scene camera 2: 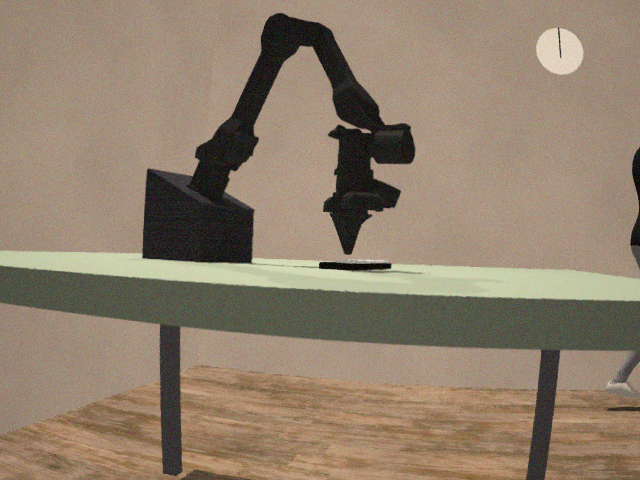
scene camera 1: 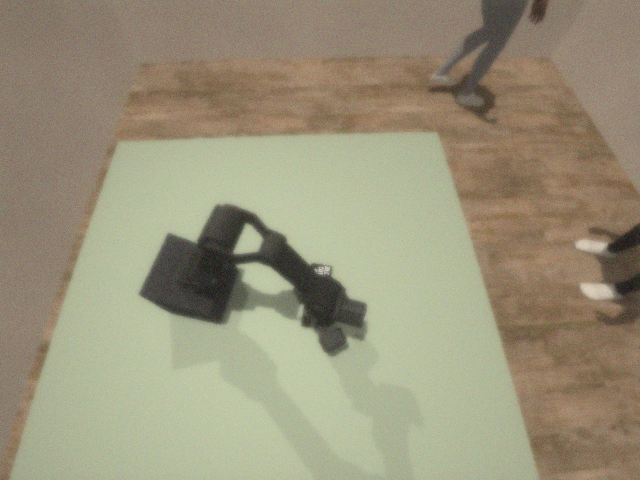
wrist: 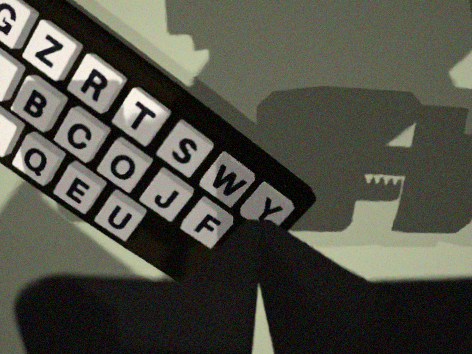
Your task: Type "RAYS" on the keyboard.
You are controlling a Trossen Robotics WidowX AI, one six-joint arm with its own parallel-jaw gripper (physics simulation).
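Frame: origin at the arm's base, x ahead, y left, z up, level; metres.
Seen in the pictures: gripper, fingertip midpoint: (scene camera 2: 347, 254) (wrist: 256, 232); arm's base, origin of the base link: (scene camera 2: 204, 191) (scene camera 1: 192, 277).
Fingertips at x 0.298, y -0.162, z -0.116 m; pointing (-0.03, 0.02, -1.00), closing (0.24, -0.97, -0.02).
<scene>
Pixels of each thing's top centre, then the offset from my fingertips to it.
- keyboard, middle of its top: (wrist: 46, 112) (scene camera 2: 358, 260) (scene camera 1: 317, 293) dx +0.019, dy +0.081, dz -0.010 m
- S key, middle of its top: (wrist: 184, 150) dx +0.018, dy +0.031, dz -0.010 m
- Y key, middle of its top: (wrist: 267, 211) dx +0.004, dy -0.003, dz -0.010 m
- W key, middle of its top: (wrist: 227, 182) dx +0.011, dy +0.014, dz -0.010 m
- F key, middle of its top: (wrist: 206, 225) dx -0.008, dy +0.017, dz -0.010 m
The keyboard (scene camera 1: 322, 269) (scene camera 2: 355, 265) (wrist: 165, 255) is a thin black slab with light square keys, lying flat on the table and mostly hidden under the arm in scene camera 1. In the wrist view its R key (wrist: 95, 85), S key (wrist: 185, 149) and Y key (wrist: 270, 205) show; the A key does not show there. My gripper (scene camera 2: 348, 253) (wrist: 256, 232) is shut and empty, pointing straight down. Its tips cover the lower edge of the Y key in the wrist view, and stand a little above the keyboard in scene camera 2. The W key (wrist: 227, 179) and F key (wrist: 207, 222) are beside the tips.
The light green table (scene camera 1: 279, 170) (scene camera 2: 310, 310) carries the arm's dark base block (scene camera 1: 180, 279) (scene camera 2: 196, 227). The arm's shadows fall across the table and part of the keyboard. Beyond the table, two people's legs (scene camera 1: 478, 56) (scene camera 1: 622, 248) show on the wooden floor.
</scene>
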